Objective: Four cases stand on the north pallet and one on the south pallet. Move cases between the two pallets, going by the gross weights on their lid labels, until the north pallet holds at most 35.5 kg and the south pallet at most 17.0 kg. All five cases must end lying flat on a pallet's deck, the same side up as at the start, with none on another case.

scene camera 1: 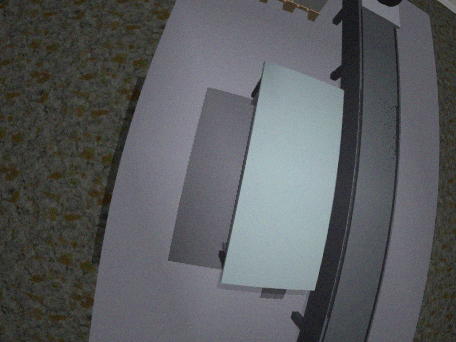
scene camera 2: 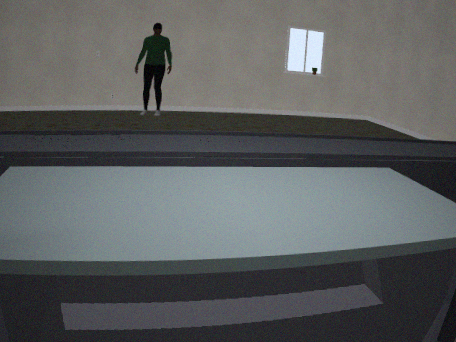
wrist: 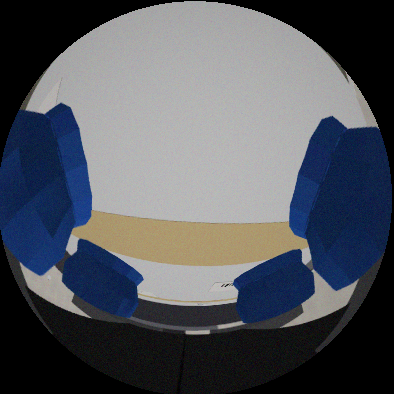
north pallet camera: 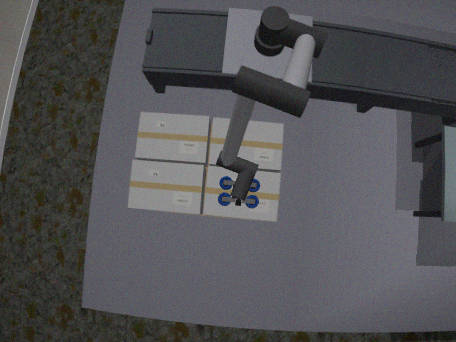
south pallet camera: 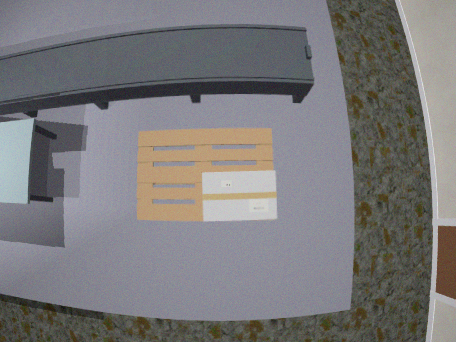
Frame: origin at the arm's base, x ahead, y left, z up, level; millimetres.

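Where they show: hand, its tool point: (wrist: 188, 231); arm's base, origin of its link: (north pallet camera: 269, 43).
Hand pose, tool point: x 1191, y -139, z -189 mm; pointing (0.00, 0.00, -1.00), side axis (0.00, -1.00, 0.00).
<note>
Things, the pixels of their top centre, and the offset from my tool point. "*": a spot on its surface instead. Level surfaces: height alone.
- north pallet, a spot on its surface: (scene camera 1: 288, 6) * 332 mm left, 173 mm back, 308 mm down
- case's lid, a spot on its surface: (wrist: 192, 125) * 0 mm left, 73 mm ahead, 22 mm up
- pale table, height of its surface: 149 mm up
In the north pallet camera, four white taped cases stand in a two-by-two block: upper left (north pallet camera: 172, 145), upper right (north pallet camera: 270, 134), lower left (north pallet camera: 165, 199) and lower right (north pallet camera: 267, 181). The north pallet (scene camera 1: 288, 6) shows in part in scene camera 1. My vacuum head (north pallet camera: 239, 193) (wrist: 192, 235) is over the lower right case, its blue cups apparently pressed on the lid; whether suction holds is not visible. That case's lid (wrist: 192, 125) fills much of the wrist view and lies level. One case (south pallet camera: 225, 212) lies at the lower right of the slatted south pallet (south pallet camera: 167, 174). Lid labels are unreadable.
The floor rail (scene camera 1: 377, 150) (scene camera 2: 200, 145) (north pallet camera: 185, 42) (south pallet camera: 200, 55) runs beside both pallets. A pale table (scene camera 1: 290, 185) (scene camera 2: 225, 215) (north pallet camera: 450, 175) (south pallet camera: 15, 160) stands between them. A person in green (scene camera 2: 157, 52) stands beyond the rail.
</note>
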